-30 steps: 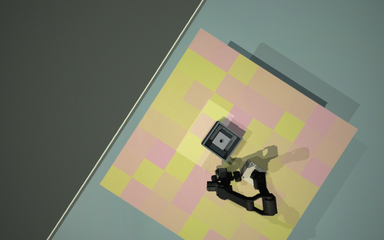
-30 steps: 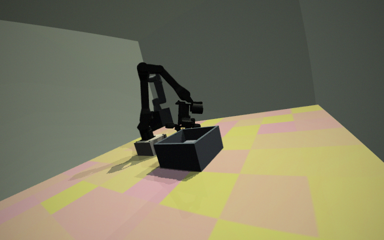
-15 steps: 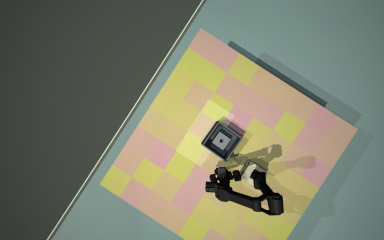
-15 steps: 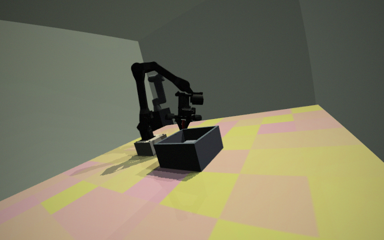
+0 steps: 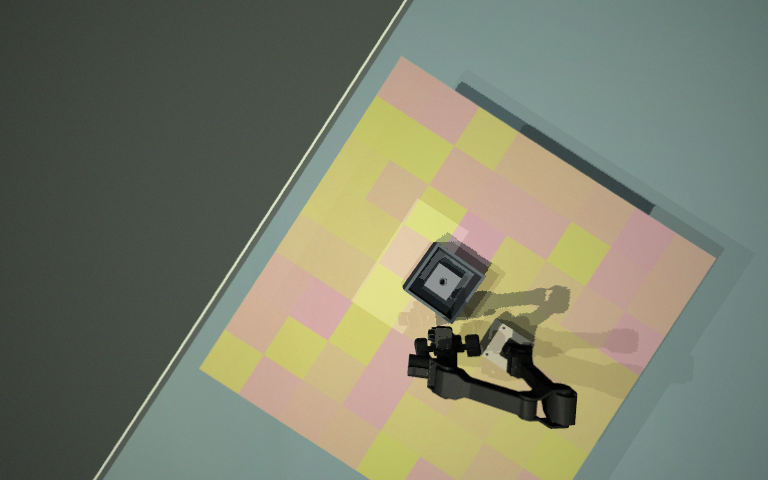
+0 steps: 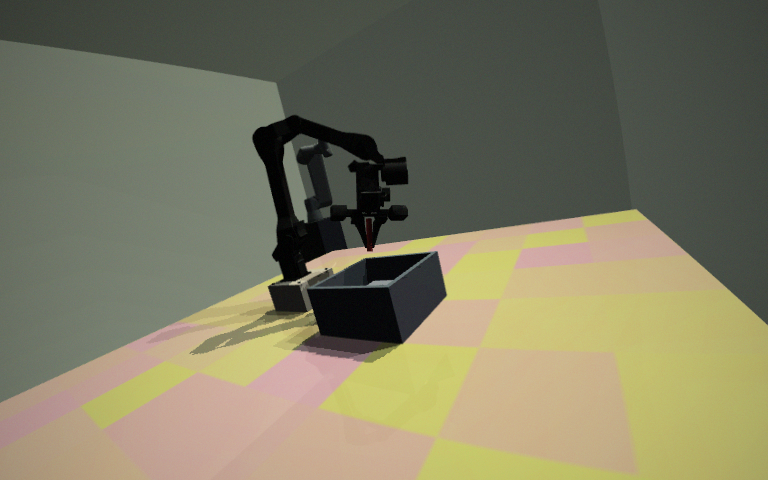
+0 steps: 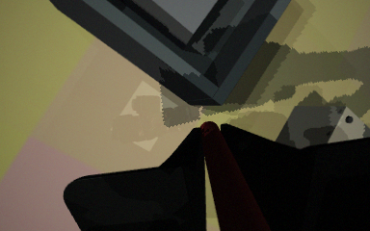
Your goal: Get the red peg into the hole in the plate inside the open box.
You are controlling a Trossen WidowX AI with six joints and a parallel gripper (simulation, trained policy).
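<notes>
The grey plate is 8 cm ahead of my gripper tip, 13 cm to the right of it and 7 cm below it. Also, from my gripper tip: dark box (8 cm ahead, 13 cm to the right, 9 cm below); then red peg (1 cm to the left, 3 cm above).
</notes>
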